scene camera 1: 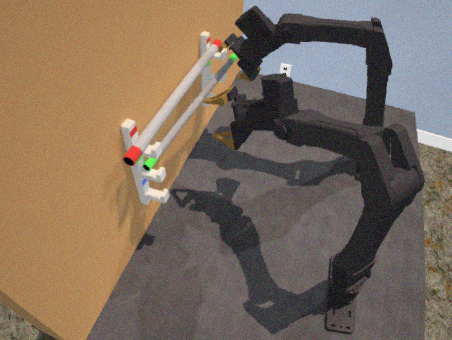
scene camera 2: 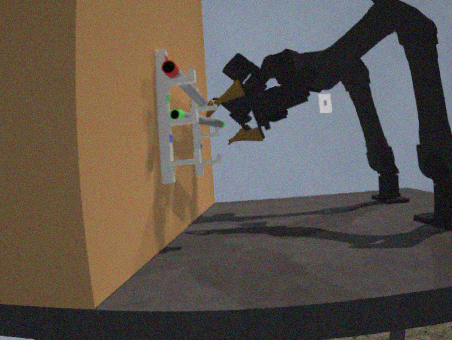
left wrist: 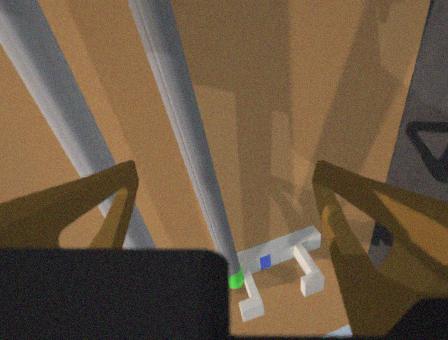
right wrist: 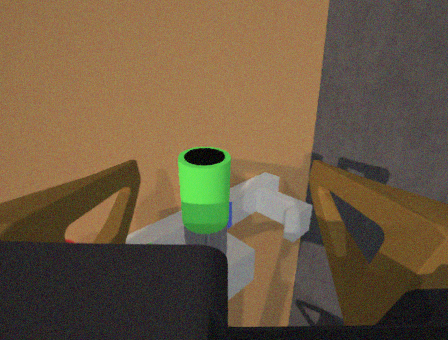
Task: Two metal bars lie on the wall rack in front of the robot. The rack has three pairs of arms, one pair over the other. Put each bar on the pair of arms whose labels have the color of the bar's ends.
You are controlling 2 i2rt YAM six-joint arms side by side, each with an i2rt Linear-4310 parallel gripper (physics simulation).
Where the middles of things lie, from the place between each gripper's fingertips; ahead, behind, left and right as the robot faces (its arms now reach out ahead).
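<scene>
From my left hand: red-ended bar (scene camera 1: pixel 136 150), 80 mm above, 60 mm ahead, 10 mm to the left; green-ended bar (scene camera 1: pixel 150 162), 50 mm ahead, 40 mm to the right, 10 mm above.
From my right hand: red-ended bar, 280 mm to the left, 90 mm above, 10 mm ahead; green-ended bar, 230 mm to the left, 20 mm above, 10 mm behind. By their middles, green-ended bar nearest to my right hand of the things named here.
</scene>
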